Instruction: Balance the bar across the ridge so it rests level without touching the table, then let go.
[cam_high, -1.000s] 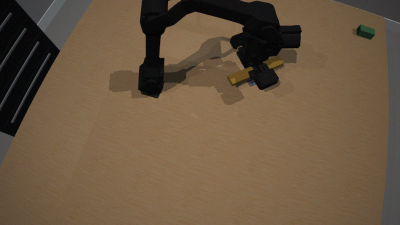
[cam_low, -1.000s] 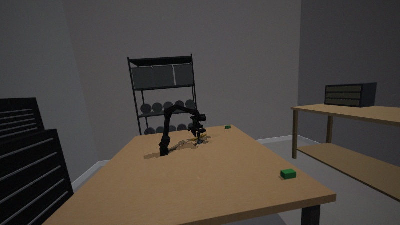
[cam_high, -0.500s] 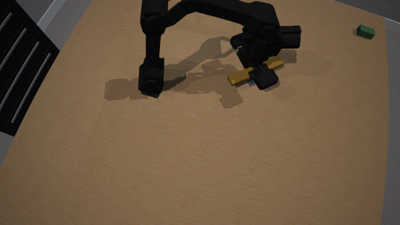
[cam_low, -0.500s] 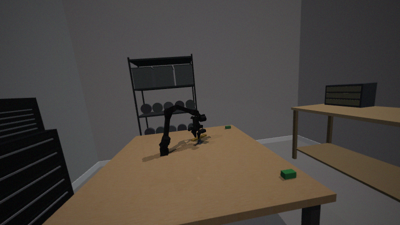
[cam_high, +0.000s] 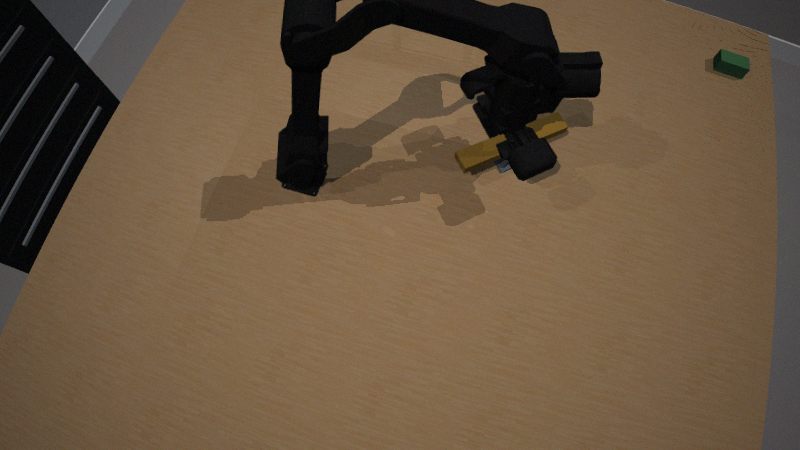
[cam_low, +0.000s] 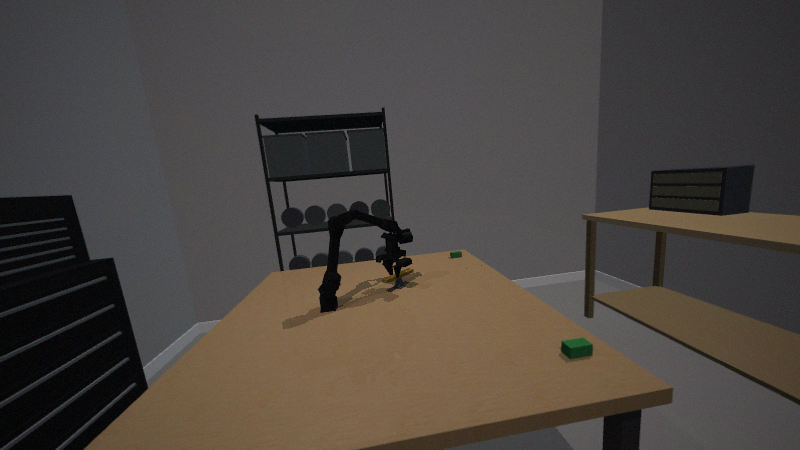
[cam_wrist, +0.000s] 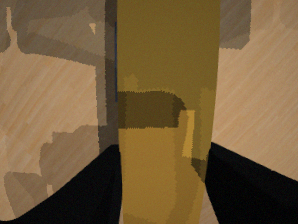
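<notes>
Now: the yellow bar 20 mm ahead of my gripper tip and 20 mm to the left of it. From my gripper tip the other things lie so: green block 440 mm ahead, 390 mm to the left, 40 mm below.
</notes>
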